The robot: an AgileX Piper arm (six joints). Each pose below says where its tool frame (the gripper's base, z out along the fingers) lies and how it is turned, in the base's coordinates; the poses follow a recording.
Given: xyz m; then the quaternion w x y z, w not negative.
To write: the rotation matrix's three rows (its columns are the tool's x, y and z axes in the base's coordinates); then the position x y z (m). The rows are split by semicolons. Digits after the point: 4 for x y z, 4 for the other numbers.
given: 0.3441, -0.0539, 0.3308, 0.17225, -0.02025, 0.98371, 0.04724
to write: -0.9398, -0.0561, 0.3370; -0.0236, 0.9947, 0.0999; -0.3408, 0.0860, -0.9362; 0.3441, -0.0539, 0.3308
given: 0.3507, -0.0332, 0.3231, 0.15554, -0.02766, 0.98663, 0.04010
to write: -0.9501, -0.0671, 0.3047; -0.0421, 0.9953, 0.0877; -0.3091, 0.0705, -0.9484; 0.3507, -0.0332, 0.3231
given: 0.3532, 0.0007, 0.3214, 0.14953, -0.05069, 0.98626, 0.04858
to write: -0.9501, -0.1145, 0.2900; -0.0855, 0.9901, 0.1110; -0.2999, 0.0807, -0.9506; 0.3532, 0.0007, 0.3214
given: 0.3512, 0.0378, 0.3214, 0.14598, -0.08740, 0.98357, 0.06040
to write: -0.9421, -0.1896, 0.2766; -0.1543, 0.9774, 0.1443; -0.2977, 0.0933, -0.9501; 0.3512, 0.0378, 0.3214
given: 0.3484, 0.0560, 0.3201, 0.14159, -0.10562, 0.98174, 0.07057
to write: -0.9376, -0.2274, 0.2631; -0.1874, 0.9677, 0.1685; -0.2929, 0.1087, -0.9499; 0.3484, 0.0560, 0.3201
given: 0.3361, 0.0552, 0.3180, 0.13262, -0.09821, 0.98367, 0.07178
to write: -0.9455, -0.2123, 0.2468; -0.1742, 0.9704, 0.1673; -0.2750, 0.1152, -0.9545; 0.3361, 0.0552, 0.3180
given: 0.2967, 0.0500, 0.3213, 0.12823, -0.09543, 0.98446, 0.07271
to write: -0.9489, -0.2065, 0.2386; -0.1692, 0.9712, 0.1676; -0.2664, 0.1187, -0.9565; 0.2967, 0.0500, 0.3213
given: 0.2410, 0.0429, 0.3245, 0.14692, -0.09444, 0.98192, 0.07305
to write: -0.9390, -0.2069, 0.2747; -0.1640, 0.9715, 0.1712; -0.3023, 0.1157, -0.9462; 0.2410, 0.0429, 0.3245
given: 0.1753, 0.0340, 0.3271, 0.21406, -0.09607, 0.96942, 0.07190
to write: -0.8899, -0.2170, 0.4012; -0.1555, 0.9712, 0.1805; -0.4288, 0.0983, -0.8980; 0.1753, 0.0340, 0.3271
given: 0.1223, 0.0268, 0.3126, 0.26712, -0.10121, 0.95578, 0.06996
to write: -0.8368, -0.2308, 0.4965; -0.1561, 0.9697, 0.1878; -0.5248, 0.0797, -0.8475; 0.1223, 0.0268, 0.3126
